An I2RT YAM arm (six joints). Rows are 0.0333 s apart.
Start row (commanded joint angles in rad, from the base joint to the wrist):
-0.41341, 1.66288, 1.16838, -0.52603, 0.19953, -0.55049
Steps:
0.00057, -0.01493, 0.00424, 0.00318, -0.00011, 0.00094
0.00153, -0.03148, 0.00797, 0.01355, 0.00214, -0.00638
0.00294, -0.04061, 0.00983, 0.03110, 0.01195, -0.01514
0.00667, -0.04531, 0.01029, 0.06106, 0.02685, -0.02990
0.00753, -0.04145, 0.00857, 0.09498, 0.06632, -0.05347
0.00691, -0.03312, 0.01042, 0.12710, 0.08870, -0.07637
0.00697, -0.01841, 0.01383, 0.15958, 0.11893, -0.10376
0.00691, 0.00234, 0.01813, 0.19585, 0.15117, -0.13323
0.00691, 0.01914, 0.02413, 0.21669, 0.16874, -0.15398
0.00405, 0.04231, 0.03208, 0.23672, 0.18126, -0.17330
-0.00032, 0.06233, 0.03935, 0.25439, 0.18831, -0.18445
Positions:
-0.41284, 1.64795, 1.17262, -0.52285, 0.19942, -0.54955
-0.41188, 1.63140, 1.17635, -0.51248, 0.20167, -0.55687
-0.41047, 1.62227, 1.17821, -0.49493, 0.21148, -0.56563
-0.40674, 1.61757, 1.17867, -0.46497, 0.22638, -0.58039
-0.40588, 1.62143, 1.17695, -0.43105, 0.26585, -0.60396
-0.40650, 1.62976, 1.17880, -0.39893, 0.28823, -0.62686
-0.40644, 1.64447, 1.18221, -0.36645, 0.31846, -0.65425
-0.40650, 1.66522, 1.18651, -0.33018, 0.35070, -0.68372
-0.40650, 1.68202, 1.19251, -0.30934, 0.36827, -0.70447
-0.40936, 1.70519, 1.20046, -0.28931, 0.38079, -0.72379
-0.41373, 1.72521, 1.20773, -0.27164, 0.38784, -0.73494

